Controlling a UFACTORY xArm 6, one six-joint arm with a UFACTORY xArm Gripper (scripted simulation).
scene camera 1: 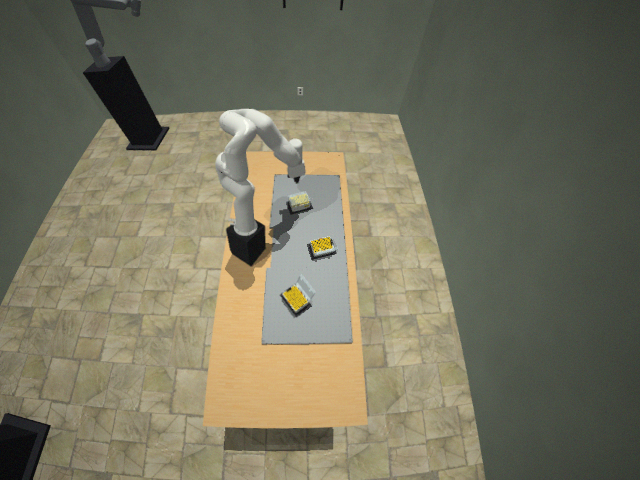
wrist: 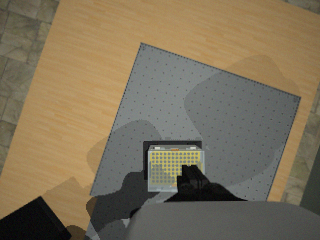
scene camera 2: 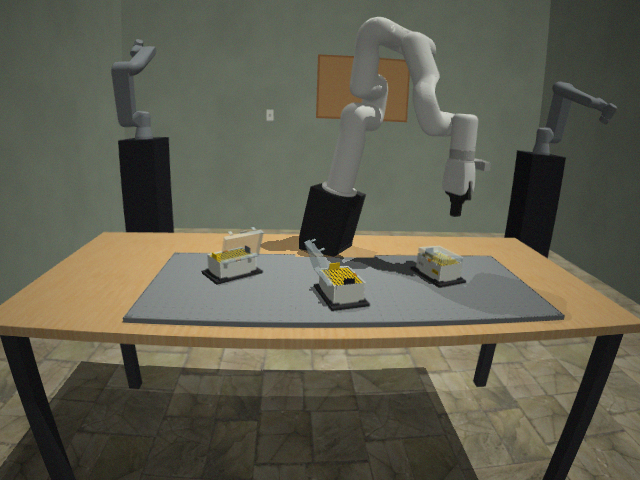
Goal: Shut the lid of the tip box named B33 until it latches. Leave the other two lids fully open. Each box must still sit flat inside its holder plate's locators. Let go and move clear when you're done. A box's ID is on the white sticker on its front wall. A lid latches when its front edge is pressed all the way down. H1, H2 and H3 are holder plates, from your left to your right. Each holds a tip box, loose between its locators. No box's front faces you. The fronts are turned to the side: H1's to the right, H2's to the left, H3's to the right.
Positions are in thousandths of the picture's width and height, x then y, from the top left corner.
Observation:
In view: my gripper (scene camera 2: 712,449) and a tip box (scene camera 2: 546,611).
My gripper is seen too in the wrist view (wrist: 589,740). The wrist view misses the tip box: it is out of frame.

